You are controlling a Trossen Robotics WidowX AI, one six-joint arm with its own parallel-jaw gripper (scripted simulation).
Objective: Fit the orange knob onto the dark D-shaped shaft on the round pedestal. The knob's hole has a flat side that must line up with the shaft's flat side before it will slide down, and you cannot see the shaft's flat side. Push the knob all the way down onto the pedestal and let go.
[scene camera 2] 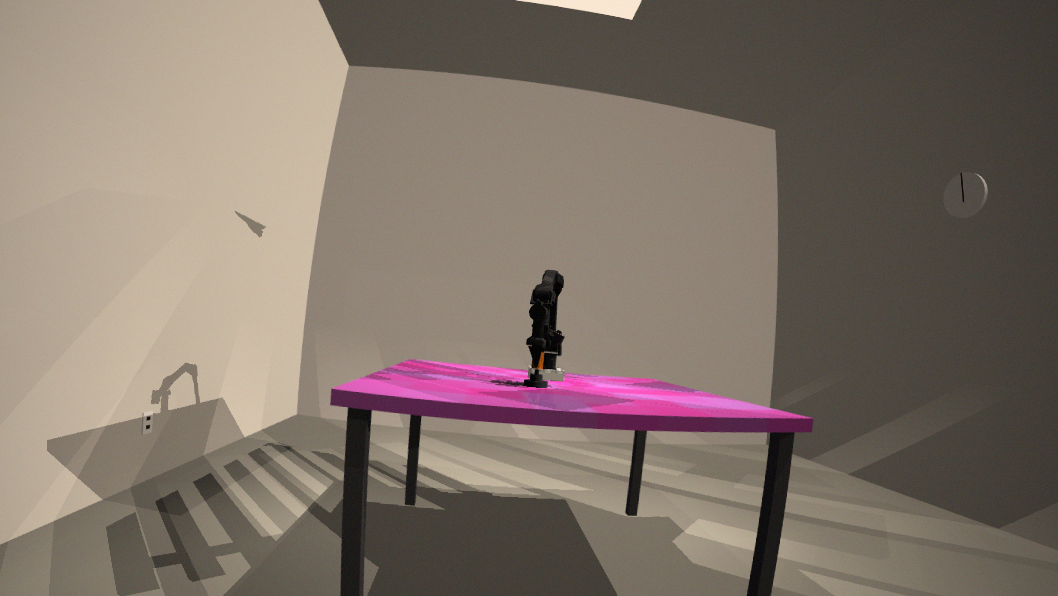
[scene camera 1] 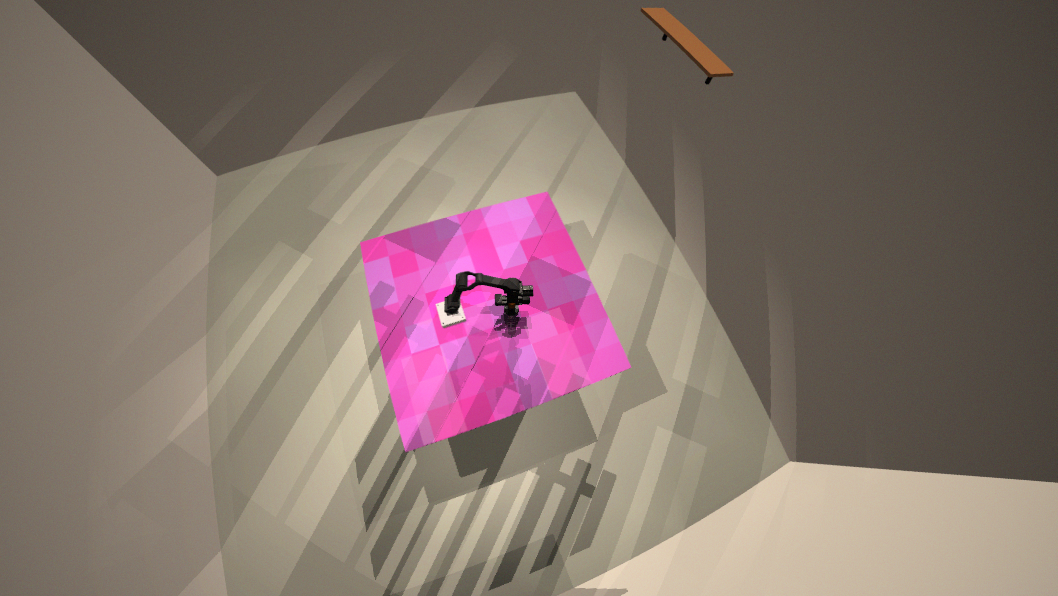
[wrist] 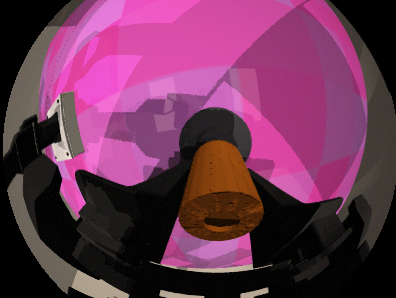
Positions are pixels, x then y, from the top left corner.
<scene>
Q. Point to a dark round pedestal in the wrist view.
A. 209, 124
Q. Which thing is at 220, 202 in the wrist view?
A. An orange knob.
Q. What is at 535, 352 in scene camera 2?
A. My gripper.
</scene>
